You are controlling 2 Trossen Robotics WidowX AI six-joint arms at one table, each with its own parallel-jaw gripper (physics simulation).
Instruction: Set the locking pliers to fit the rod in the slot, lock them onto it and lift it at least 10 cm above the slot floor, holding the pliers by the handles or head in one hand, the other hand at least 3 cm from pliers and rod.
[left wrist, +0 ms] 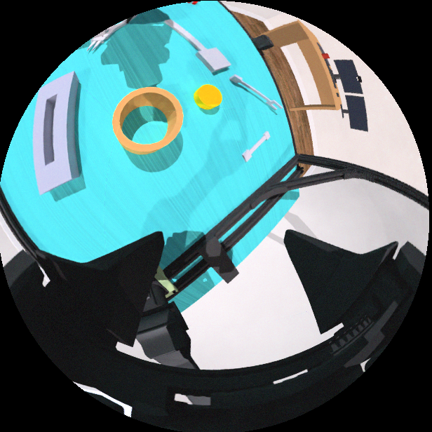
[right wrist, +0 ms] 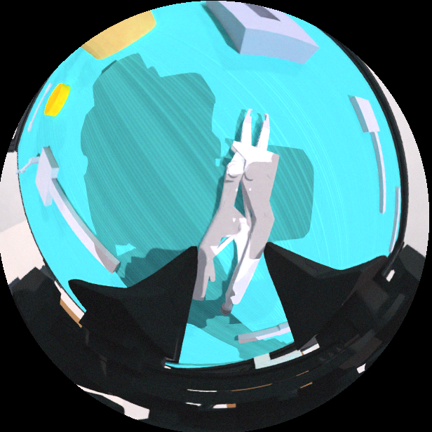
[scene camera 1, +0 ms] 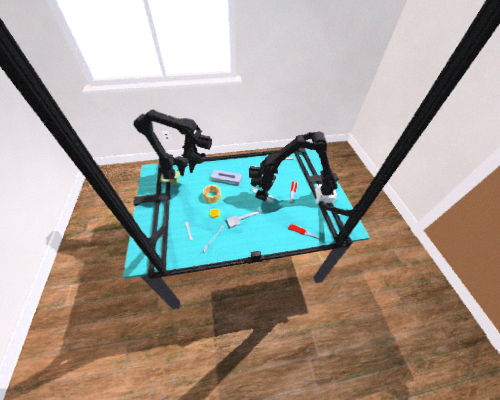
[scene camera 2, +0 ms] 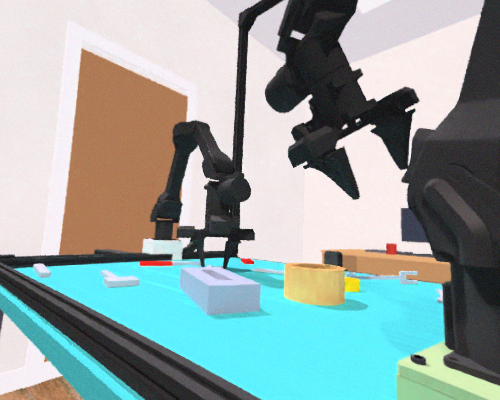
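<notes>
The locking pliers lie on the table, jaws pointing up in the right wrist view, toward the slotted block's side. My right gripper is low over them, partly closed, its fingertips against the outer sides of the two handles. The grey slotted block stands apart from the pliers. I cannot make out the rod inside its slot. My left gripper is wide open and empty, high above the table and away from the pliers.
An orange ring and a yellow cap stand near the block. A grey flat-headed tool lies beside the pliers. Two thin light tools and two red-handled tools lie farther off.
</notes>
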